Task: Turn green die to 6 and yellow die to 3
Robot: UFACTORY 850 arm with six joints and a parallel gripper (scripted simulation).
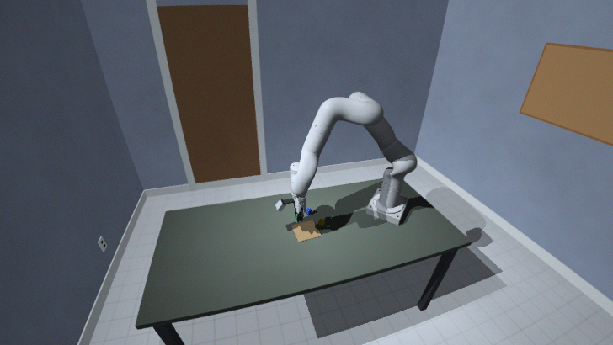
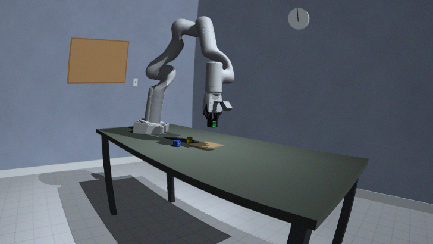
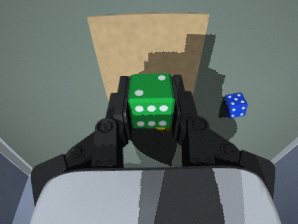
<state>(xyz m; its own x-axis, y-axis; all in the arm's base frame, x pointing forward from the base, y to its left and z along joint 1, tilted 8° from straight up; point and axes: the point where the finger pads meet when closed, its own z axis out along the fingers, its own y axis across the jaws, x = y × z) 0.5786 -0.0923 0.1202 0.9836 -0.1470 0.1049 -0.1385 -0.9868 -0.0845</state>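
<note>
The tan mat is 4 cm behind my hand, 1 cm to the left of it and 12 cm below it. Also, from my hand: green die (1 cm below); then yellow die (15 cm behind, 11 cm below); then blue die (13 cm behind, 13 cm to the right, 11 cm below).
</note>
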